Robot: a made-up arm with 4 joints.
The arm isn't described. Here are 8 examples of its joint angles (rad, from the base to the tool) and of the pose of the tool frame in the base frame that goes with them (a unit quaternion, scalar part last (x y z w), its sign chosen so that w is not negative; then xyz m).
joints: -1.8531 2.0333 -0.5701 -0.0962
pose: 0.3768 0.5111 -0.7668 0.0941 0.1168 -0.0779 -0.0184
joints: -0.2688 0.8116 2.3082 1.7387
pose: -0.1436 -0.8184 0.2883 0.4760 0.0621 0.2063 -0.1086
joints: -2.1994 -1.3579 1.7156 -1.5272
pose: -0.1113 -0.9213 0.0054 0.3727 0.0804 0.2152 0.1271
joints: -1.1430 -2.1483 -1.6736 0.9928
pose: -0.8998 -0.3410 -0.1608 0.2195 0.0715 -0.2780 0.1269
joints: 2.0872 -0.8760 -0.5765 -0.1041
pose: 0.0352 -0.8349 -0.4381 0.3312 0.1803 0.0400 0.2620
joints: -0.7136 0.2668 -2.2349 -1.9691
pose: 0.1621 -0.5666 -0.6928 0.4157 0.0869 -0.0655 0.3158
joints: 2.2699 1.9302 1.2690 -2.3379
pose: 0.2387 -0.4405 -0.8624 0.0728 0.0986 -0.2541 0.3290
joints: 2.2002 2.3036 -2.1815 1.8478
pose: -0.3351 -0.0489 0.2876 0.8959 -0.0413 0.0504 -0.1909
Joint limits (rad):
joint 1: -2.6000..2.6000
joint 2: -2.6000..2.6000
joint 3: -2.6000..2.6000
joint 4: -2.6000..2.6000
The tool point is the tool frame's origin. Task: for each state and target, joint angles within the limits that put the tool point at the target. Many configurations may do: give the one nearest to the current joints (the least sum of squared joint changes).
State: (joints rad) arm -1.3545 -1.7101 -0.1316 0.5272
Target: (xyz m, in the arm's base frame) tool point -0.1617 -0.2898 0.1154
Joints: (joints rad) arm -1.3982 -1.4617 -0.0502 0.8059
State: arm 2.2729 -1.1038 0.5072 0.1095
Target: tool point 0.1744 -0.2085 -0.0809
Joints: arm 1.8667 -1.6674 0.9672 0.2913
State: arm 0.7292 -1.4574 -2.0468 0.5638
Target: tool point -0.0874 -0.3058 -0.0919
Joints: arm -0.0093 -1.2612 -1.9220 1.2911
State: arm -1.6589 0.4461 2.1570 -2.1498
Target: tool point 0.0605 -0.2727 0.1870
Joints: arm -1.2840 0.7515 2.1400 -1.4561
